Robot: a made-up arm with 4 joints.
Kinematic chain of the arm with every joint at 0, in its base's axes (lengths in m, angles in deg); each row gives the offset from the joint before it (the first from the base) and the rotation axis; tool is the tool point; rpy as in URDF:
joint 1: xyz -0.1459 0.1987 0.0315 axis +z
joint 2: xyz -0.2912 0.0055 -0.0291 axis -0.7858 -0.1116 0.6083
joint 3: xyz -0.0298 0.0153 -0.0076 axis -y
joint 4: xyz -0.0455 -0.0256 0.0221 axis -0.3 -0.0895 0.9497
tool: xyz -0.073 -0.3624 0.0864 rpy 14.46 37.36 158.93
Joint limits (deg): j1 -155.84..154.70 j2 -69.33..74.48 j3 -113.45..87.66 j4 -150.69..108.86
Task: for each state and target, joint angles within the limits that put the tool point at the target. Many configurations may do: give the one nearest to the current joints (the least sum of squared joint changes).
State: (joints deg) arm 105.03 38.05 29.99 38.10
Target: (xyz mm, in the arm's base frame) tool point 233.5 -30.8 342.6
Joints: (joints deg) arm 139.06 50.18 74.86 66.46
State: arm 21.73 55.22 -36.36 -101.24
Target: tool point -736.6 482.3 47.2
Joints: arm -0.21 57.97 -56.90 -135.93
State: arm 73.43 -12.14 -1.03 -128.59
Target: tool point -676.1 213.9 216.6
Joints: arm 35.80 6.76 -41.51 -150.69
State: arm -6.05 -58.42 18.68 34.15
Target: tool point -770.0 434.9 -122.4
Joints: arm -36.20 -55.79 10.46 -0.75
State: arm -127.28 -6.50 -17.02 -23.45
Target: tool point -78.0 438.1 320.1
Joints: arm -154.92 45.02 -28.43 14.62
